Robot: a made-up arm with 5 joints.
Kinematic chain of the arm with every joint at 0, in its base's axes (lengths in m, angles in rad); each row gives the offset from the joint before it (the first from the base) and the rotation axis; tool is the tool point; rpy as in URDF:
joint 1: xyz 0 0 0.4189 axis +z
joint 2: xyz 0 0 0 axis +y
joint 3: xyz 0.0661 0 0.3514 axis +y
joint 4: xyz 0.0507 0 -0.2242 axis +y
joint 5: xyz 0.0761 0 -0.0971 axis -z
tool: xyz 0 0 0 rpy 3.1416 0 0
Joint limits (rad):
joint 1: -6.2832..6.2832
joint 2: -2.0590..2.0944
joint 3: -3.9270..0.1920
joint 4: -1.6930..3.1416
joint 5: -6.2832..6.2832
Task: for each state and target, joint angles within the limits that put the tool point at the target. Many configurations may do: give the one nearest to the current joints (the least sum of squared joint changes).
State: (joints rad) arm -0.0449 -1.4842 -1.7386 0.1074 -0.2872
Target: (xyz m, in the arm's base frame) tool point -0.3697 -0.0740 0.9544
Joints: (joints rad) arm 0.1976 -1.1795 -1.8511 0.1202 -0.2872
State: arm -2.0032 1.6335 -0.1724 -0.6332 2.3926
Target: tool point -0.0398 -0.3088 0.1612
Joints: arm -1.6990 1.2828 -0.5135 -0.7599 2.3926
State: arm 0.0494 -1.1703 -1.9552 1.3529 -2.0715
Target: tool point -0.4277 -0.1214 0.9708
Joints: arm 0.2766 -0.9207 -2.6724 0.5950 -2.0715
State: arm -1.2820 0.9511 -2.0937 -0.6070 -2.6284
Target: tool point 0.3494 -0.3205 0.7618
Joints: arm -0.7423 0.7231 -2.0964 -1.4145 -2.6284
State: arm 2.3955 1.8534 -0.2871 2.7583 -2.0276
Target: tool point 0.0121 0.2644 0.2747
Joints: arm 1.5251 1.5260 -0.9628 3.1416 -2.0276
